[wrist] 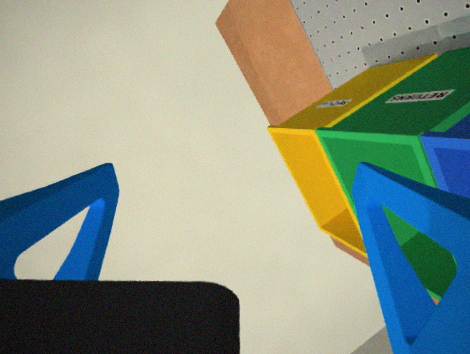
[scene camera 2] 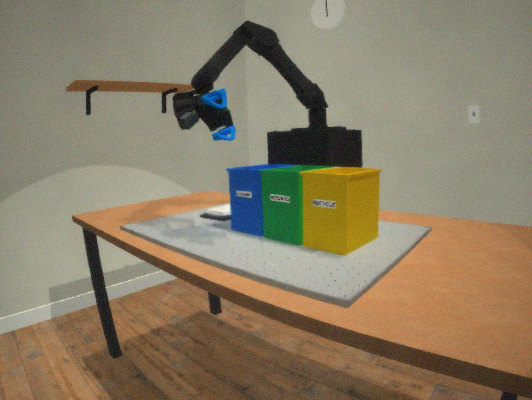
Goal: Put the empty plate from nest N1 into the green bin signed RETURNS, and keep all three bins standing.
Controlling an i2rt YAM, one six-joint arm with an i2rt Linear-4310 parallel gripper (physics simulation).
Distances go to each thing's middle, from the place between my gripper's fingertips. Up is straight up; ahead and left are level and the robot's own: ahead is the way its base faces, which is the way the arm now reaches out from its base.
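Distances counted from my hand: blue bin (scene camera 2: 245, 183) 210 mm below, 20 mm to the right, 150 mm behind; green bin (scene camera 2: 282, 195) 210 mm below, 110 mm to the left, 150 mm behind; yellow bin (scene camera 2: 340, 205) 210 mm below, 240 mm to the left, 150 mm behind.
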